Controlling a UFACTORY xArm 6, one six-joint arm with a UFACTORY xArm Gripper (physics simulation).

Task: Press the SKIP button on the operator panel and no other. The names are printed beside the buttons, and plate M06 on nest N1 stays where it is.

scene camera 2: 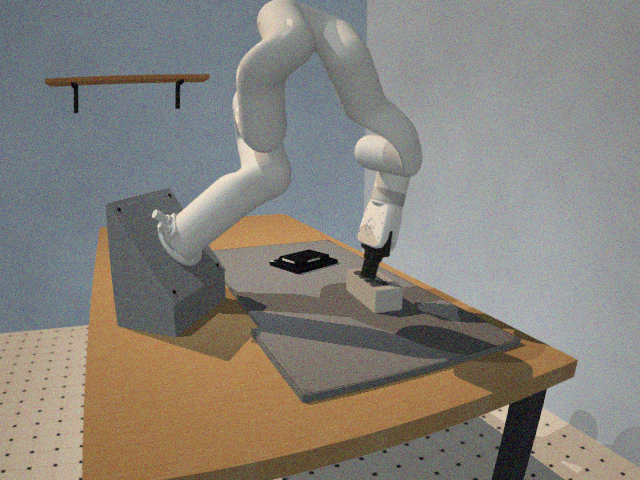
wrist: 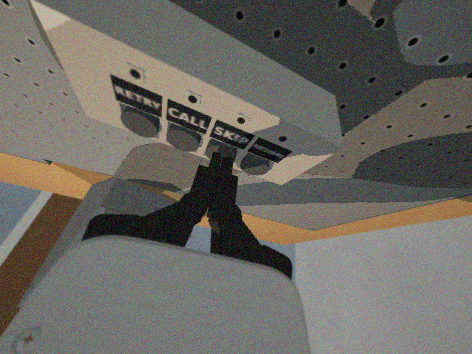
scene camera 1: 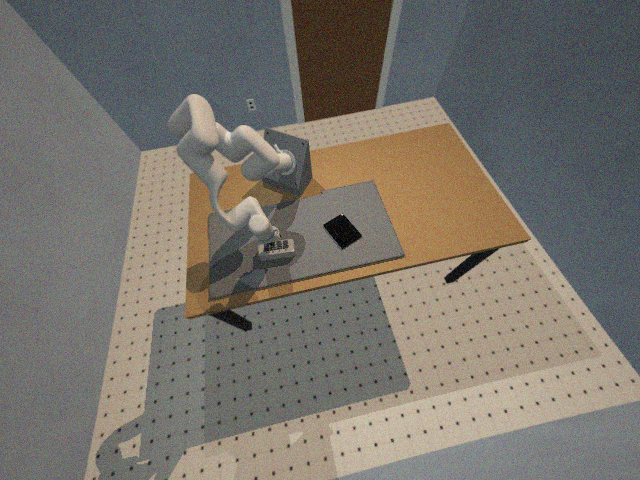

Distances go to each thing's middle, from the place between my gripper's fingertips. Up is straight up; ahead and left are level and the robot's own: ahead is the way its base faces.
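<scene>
Operator panel [scene camera 2: 388, 296]: my hand is 30 mm above it and 30 mm short of it.
</scene>
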